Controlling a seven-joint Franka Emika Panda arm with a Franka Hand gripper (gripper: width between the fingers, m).
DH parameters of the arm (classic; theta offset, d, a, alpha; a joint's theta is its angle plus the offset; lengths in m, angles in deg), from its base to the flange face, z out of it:
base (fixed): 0 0 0 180
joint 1: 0 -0.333 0 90
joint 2: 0 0 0 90
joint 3: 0 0.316 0.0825 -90
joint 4: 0 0 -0.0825 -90
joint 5: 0 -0.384 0 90
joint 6: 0 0 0.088 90
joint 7: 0 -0.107 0 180
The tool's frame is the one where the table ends.
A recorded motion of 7 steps. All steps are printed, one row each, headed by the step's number.
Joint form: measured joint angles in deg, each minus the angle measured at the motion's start. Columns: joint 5, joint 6, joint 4, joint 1, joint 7, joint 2, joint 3.
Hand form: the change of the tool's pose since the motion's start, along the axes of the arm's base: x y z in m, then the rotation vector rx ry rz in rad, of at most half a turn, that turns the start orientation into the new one. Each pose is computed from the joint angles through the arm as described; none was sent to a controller.
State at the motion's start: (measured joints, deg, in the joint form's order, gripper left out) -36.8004 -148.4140 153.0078 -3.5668 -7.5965 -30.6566 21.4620
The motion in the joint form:
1: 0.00 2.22 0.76 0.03 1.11 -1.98 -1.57
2: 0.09 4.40 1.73 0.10 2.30 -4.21 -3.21
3: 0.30 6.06 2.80 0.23 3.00 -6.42 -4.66
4: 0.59 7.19 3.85 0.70 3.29 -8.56 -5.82
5: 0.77 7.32 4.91 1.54 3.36 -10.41 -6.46
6: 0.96 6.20 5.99 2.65 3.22 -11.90 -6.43
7: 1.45 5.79 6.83 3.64 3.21 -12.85 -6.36
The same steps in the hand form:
1: -0.0046 -0.0111 0.0042 0.0040 0.0087 0.0038
2: -0.0104 -0.0232 0.0082 0.0080 0.0150 0.0081
3: -0.0166 -0.0346 0.0117 0.0126 0.0171 0.0051
4: -0.0222 -0.0464 0.0152 0.0168 0.0135 -0.0080
5: -0.0264 -0.0577 0.0179 0.0180 0.0003 -0.0308
6: -0.0292 -0.0675 0.0198 0.0113 -0.0257 -0.0607
7: -0.0315 -0.0752 0.0189 -0.0003 -0.0360 -0.0783

